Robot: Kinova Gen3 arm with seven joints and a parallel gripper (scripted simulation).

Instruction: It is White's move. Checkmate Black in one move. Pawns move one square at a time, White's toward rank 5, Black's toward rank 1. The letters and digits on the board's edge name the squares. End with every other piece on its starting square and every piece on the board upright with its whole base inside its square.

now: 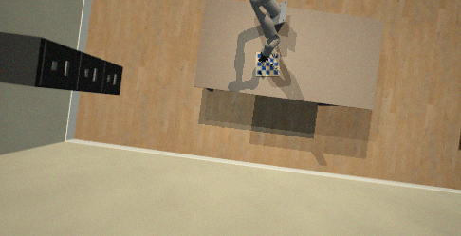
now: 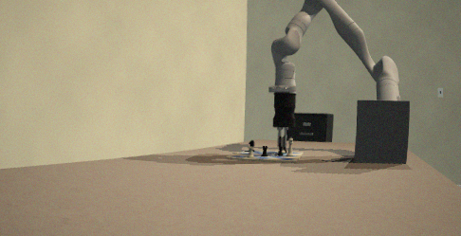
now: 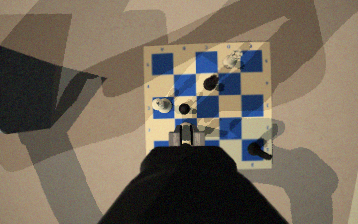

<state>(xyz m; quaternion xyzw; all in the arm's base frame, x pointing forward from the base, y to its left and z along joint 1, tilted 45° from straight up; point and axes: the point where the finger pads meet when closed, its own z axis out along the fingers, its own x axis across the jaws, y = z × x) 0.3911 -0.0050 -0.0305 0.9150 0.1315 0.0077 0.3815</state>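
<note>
Right now the tall black piece is 10 mm ahead of my hand, 40 mm to the right of it and 10 mm below it. Also, from my hand: tall white piece: 40 mm behind, 30 mm to the left, 10 mm below; then chessboard: 30 mm ahead, 50 mm to the left, 50 mm below.
</note>
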